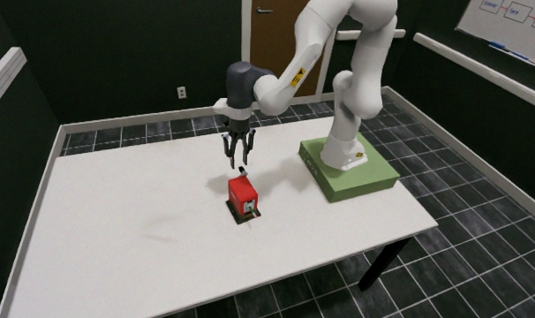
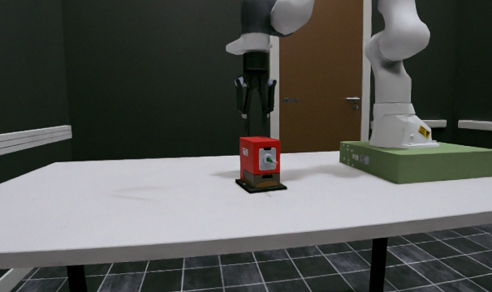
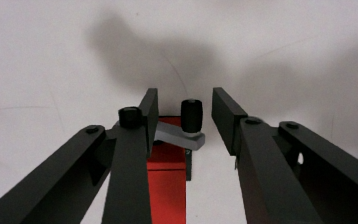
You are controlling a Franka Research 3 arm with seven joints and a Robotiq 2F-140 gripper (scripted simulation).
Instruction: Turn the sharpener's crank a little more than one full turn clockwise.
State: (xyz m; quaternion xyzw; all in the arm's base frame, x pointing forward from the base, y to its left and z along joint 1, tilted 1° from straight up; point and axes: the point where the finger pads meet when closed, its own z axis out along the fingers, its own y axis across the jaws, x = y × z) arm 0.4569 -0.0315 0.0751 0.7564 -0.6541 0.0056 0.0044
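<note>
My hand is 1 cm past the black knob, 2 cm to the right of it and 5 cm above it. Also, from my hand: crank: 3 cm to the left, 5 cm below.
</note>
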